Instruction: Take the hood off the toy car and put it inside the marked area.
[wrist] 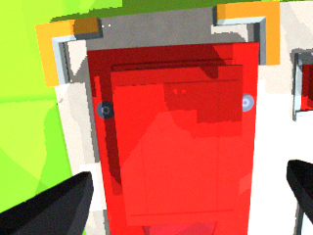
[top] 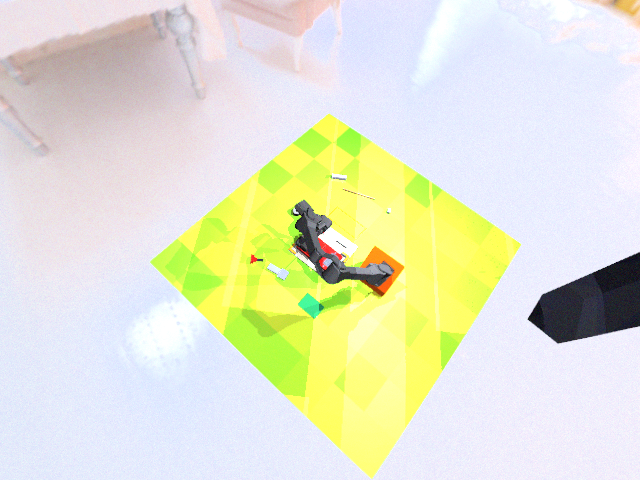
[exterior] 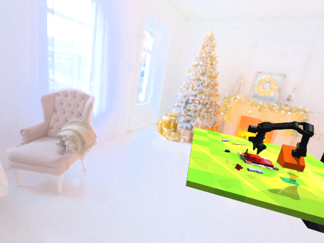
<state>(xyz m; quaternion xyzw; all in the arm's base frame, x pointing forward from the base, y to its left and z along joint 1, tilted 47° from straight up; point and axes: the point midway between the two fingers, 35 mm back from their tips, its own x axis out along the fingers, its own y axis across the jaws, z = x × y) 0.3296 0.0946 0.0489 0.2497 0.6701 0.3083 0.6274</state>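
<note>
Right now my gripper tip is 4 cm above the red hood. Round my gripper tip: thin rod: 39 cm to the right, 8 cm below, 4 cm ahead.
</note>
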